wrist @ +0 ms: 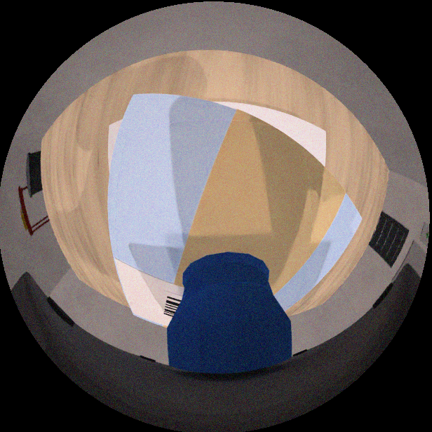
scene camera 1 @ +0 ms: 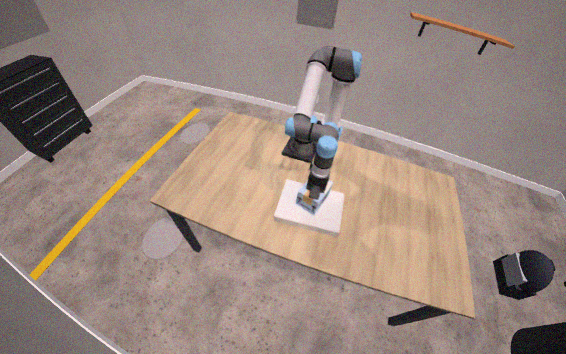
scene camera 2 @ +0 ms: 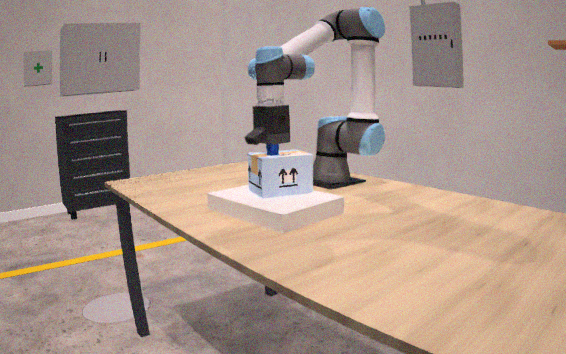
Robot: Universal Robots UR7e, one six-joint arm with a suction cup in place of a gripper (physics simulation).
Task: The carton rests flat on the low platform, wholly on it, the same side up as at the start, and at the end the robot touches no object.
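Places are measured from the arm's base along level axes (x ahead, y up, z right), in metres.
Pixels of known places: hand, tool point: (scene camera 2: 272, 159); arm's base, link origin: (scene camera 1: 301, 149) (scene camera 2: 330, 177).
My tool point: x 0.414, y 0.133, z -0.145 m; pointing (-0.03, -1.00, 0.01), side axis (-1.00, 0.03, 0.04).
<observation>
Ahead of a thing's pixels: the offset from my tool point to its top centre. Level surfaces: height alone.
The light blue carton @(dx -0.024, dy +0.014, dz -0.003 m) (scene camera 1: 308, 200) (scene camera 2: 287, 175) (wrist: 150, 175) is upright, with tan tape on top and its printed arrows pointing up. It is within the outline of the low white platform @(dx +0.001, dy -0.102, dz -0.003 m) (scene camera 1: 295, 216) (scene camera 2: 310, 215) (wrist: 315, 140), turned at an angle to the platform's edges. In scene camera 2 its underside is at or very close to the platform's top; no clear gap shows, but contact cannot be told for certain. My gripper's blue suction cup (scene camera 2: 272, 149) (wrist: 226, 265) is on the carton's top face and holds it. The tool hides part of the carton's top in scene camera 1.
The platform stands on the wooden table @(dy -0.150 m) (scene camera 1: 400, 225) (scene camera 2: 425, 260), in front of the arm's dark base (scene camera 1: 298, 150) (scene camera 2: 332, 172). A dark drawer cabinet (scene camera 1: 42, 107) (scene camera 2: 95, 160) stands on the floor beyond the table's end. Wall boxes hang behind.
</observation>
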